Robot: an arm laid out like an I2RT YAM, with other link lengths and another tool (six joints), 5 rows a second.
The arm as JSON. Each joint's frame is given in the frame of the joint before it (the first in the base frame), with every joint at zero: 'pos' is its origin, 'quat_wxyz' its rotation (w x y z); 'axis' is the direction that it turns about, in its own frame. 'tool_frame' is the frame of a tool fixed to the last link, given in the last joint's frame.
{
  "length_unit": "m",
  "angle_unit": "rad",
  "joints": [
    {
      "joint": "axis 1",
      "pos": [
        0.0,
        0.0,
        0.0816
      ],
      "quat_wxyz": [
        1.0,
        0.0,
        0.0,
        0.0
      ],
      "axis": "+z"
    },
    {
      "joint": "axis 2",
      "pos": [
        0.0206,
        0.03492,
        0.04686
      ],
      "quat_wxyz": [
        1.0,
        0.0,
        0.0,
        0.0
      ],
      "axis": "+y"
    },
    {
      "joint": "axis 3",
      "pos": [
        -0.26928,
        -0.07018,
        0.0
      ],
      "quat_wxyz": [
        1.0,
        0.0,
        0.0,
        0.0
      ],
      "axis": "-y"
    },
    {
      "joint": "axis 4",
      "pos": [
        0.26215,
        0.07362,
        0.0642
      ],
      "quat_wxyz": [
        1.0,
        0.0,
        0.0,
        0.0
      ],
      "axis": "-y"
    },
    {
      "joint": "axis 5",
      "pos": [
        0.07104,
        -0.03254,
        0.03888
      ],
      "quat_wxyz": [
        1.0,
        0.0,
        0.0,
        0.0
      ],
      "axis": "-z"
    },
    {
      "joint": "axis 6",
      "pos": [
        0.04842,
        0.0,
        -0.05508
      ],
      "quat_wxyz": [
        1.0,
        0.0,
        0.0,
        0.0
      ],
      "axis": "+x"
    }
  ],
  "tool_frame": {
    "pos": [
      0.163,
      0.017,
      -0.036
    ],
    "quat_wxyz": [
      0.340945,
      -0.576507,
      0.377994,
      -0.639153
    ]
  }
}
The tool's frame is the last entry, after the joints.
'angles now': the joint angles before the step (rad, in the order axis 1, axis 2, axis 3, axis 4, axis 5, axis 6). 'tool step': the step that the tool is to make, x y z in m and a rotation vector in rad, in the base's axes. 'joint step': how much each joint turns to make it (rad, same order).
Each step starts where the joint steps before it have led.
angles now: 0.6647 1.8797 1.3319 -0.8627 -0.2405 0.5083
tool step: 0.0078 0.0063 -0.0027 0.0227 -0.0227 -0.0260
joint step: -0.0008 -0.0005 -0.0135 0.0511 0.0007 0.0262
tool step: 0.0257 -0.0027 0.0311 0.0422 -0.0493 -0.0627
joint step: -0.0473 -0.0441 0.0551 -0.0305 -0.0007 0.0165
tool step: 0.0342 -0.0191 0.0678 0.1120 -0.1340 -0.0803
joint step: -0.1012 -0.1538 0.0275 -0.0112 -0.0284 -0.0119
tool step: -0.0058 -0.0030 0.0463 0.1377 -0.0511 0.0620
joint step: -0.0663 -0.0963 -0.0001 -0.0111 -0.1464 -0.0724
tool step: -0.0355 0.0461 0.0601 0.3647 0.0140 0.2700
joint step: -0.0214 0.0025 -0.0004 0.1001 -0.4402 -0.0778
